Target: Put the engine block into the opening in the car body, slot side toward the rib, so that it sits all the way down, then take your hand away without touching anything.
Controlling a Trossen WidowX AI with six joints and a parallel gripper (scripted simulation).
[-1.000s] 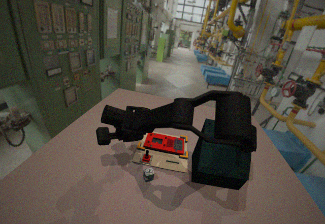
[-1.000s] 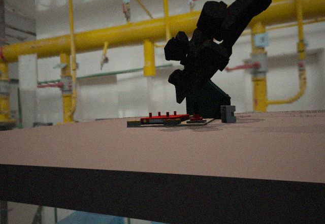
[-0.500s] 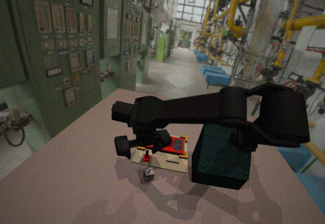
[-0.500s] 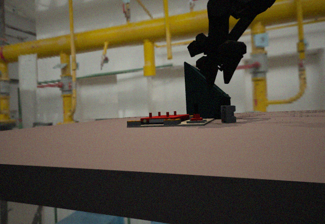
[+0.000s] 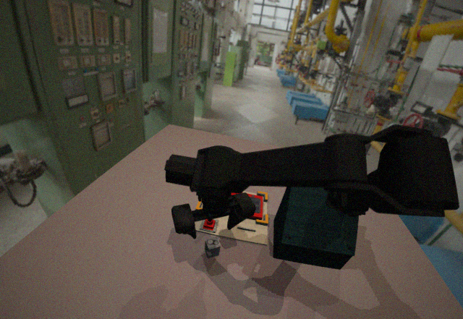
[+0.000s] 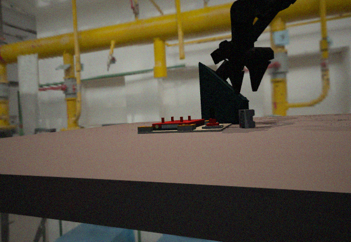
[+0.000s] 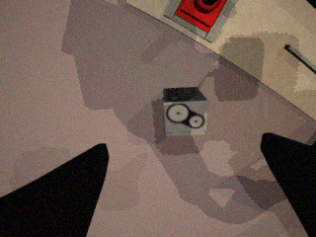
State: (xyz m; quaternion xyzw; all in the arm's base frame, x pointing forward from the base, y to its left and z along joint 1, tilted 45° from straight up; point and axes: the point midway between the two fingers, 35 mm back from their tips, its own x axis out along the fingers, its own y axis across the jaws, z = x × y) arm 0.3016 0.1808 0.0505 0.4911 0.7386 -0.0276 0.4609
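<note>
My gripper tip is now 70 mm above the grey engine block. From my gripper tip the other things lie so: dark peg (90 mm to the right, 60 mm below, 40 mm ahead); then beige base plate (190 mm to the right, 80 mm below, 10 mm behind).
</note>
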